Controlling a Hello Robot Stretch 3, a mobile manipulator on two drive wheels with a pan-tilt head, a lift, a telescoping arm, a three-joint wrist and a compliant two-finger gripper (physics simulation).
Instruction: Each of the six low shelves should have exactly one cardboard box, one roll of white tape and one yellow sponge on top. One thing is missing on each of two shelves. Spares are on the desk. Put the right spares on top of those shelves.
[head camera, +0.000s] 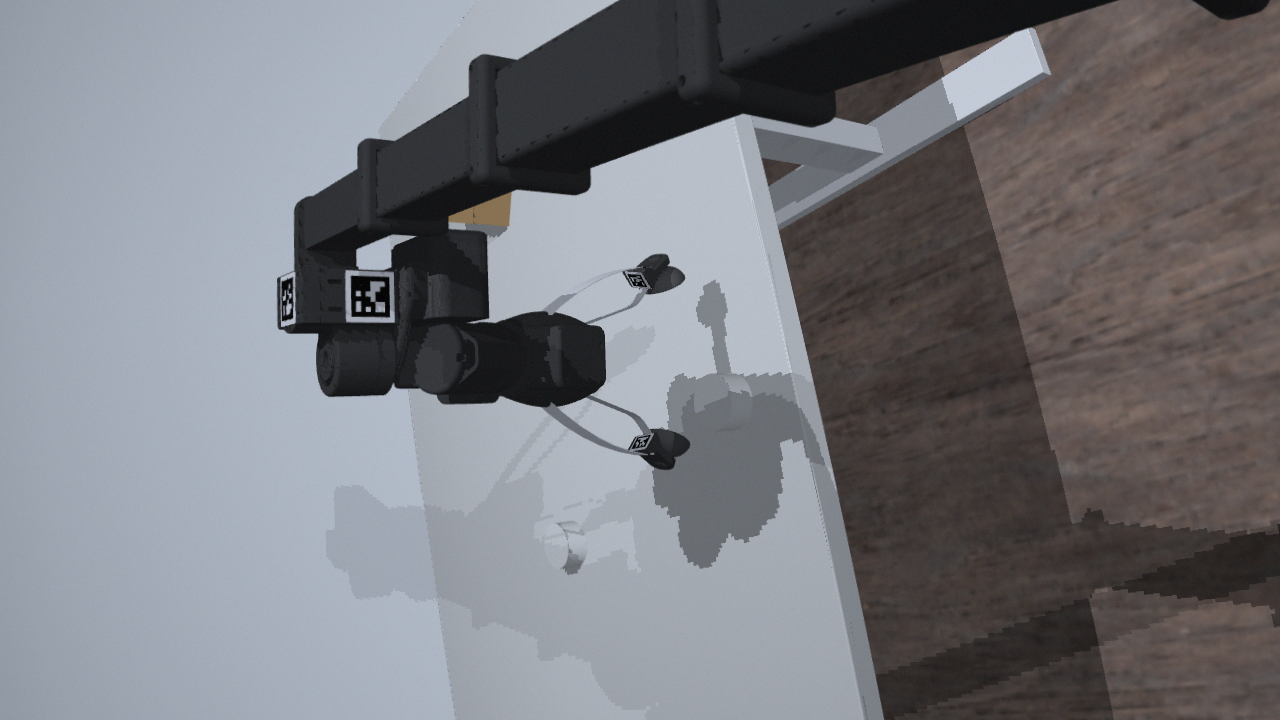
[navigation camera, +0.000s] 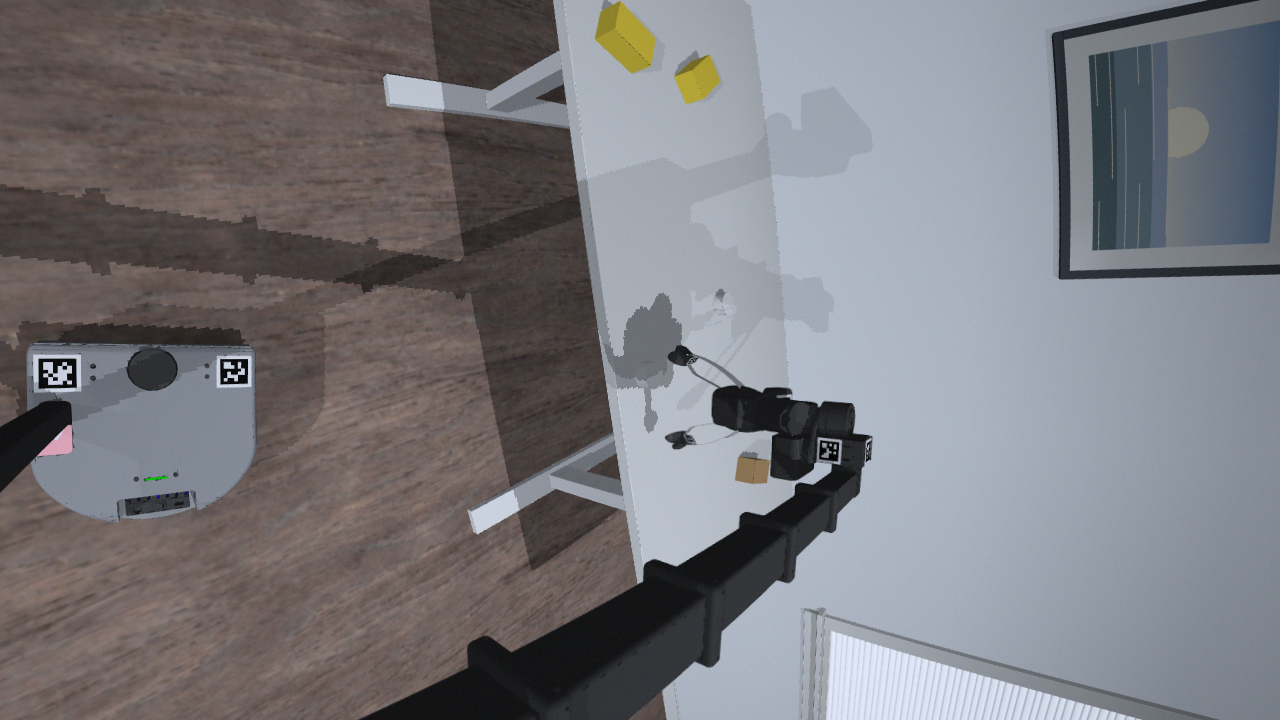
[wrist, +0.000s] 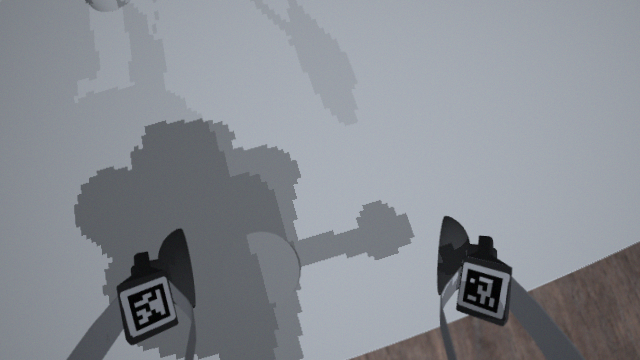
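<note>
My gripper (head camera: 666, 360) (navigation camera: 681, 397) (wrist: 315, 250) is open, pointing toward the desk's front edge, its fingers wide apart above the desk (head camera: 760, 626) (navigation camera: 662, 134) (wrist: 500, 125). One white tape roll (head camera: 723, 401) (wrist: 280, 265) lies in shadow near the front edge; in the wrist view it appears between the fingertips, left of centre, below them. A second white tape roll (head camera: 565, 546) (navigation camera: 720, 300) (wrist: 107, 4) lies farther back. Two yellow sponges (navigation camera: 625, 37) (navigation camera: 697, 78) lie toward the desk's far end. A cardboard box (head camera: 483, 210) (navigation camera: 751, 470) lies near the arm. The low shelves do not show.
The telescoping arm (head camera: 608, 98) (navigation camera: 626, 626) reaches over the desk. White desk legs (head camera: 993, 76) (navigation camera: 492, 514) stand on the wood floor. A wall runs behind the desk, with a framed picture (navigation camera: 1230, 134). The robot's base (navigation camera: 143, 429) stands before the desk.
</note>
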